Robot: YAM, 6 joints.
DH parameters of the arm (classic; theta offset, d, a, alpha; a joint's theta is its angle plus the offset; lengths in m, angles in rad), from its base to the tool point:
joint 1: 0 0.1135 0.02 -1.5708
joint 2: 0 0 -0.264 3.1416
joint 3: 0.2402 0 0.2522 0
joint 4: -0.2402 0 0.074 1.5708
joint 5: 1.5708 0 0 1.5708
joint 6: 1.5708 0.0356 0 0
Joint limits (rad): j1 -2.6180..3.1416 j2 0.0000..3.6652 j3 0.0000..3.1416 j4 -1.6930..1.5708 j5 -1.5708..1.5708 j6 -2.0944..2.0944
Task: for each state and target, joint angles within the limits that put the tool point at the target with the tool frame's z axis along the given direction. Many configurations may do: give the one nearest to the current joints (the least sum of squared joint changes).
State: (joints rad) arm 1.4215 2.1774 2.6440 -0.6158 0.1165 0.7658
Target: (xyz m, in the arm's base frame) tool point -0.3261 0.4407 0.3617 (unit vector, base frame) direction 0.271 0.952 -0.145
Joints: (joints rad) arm 2.2608 2.4869 2.7028 -0.4686 0.9521 0.7658
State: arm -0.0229 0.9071 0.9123 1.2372 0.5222 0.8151
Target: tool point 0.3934 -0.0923 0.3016 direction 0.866 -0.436 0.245
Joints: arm -0.2087 1.7502 1.1062 0.8996 0.2497 0.8151
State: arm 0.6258 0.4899 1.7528 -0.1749 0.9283 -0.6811
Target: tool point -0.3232 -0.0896 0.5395 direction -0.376 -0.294 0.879
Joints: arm 0.2501 0.3181 1.8728 0.4775 0.1929 -0.6811
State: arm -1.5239 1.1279 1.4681 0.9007 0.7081 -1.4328
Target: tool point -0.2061 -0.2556 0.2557 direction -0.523 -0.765 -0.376
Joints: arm -2.2582 1.4464 0.8899 0.1698 -0.0813 -1.4328
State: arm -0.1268 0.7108 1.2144 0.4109 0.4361 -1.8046
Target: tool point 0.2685 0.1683 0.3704 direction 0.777 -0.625 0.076
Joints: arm 0.6693 1.4451 1.0788 0.6968 1.3344 -1.8046
